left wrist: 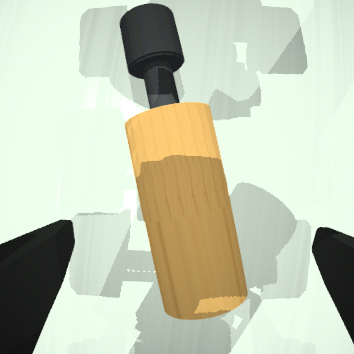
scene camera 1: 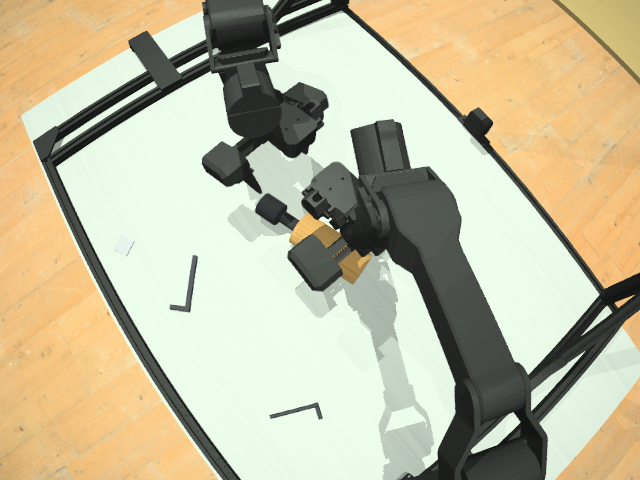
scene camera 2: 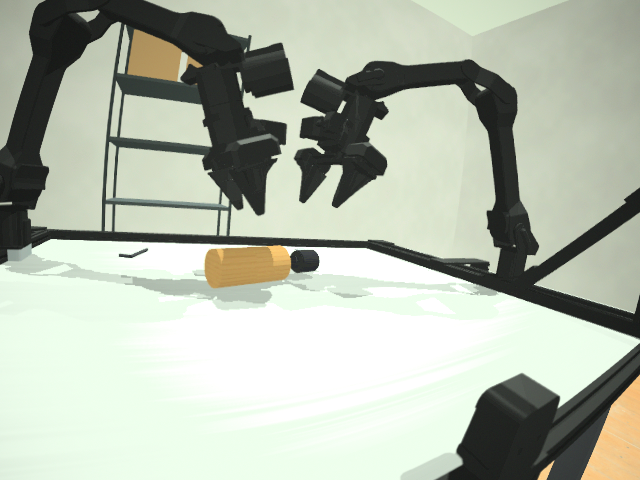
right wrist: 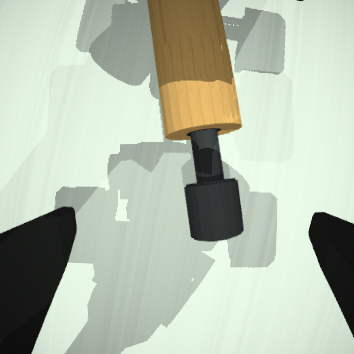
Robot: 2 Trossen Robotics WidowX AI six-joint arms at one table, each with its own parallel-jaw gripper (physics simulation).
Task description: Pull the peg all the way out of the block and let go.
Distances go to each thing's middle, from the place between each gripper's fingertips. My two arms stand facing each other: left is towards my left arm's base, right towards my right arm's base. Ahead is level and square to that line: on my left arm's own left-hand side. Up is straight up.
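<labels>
The peg (scene camera 1: 273, 210) is 5 cm ahead of my left hand, 6 cm to the right of it and 8 cm below it. My left hand is 8 cm above the block (scene camera 2: 224, 267).
Counted from my right hand, the peg is 40 mm to the left and 100 mm below; the block is 100 mm to the left, 40 mm behind and 100 mm below.
</labels>
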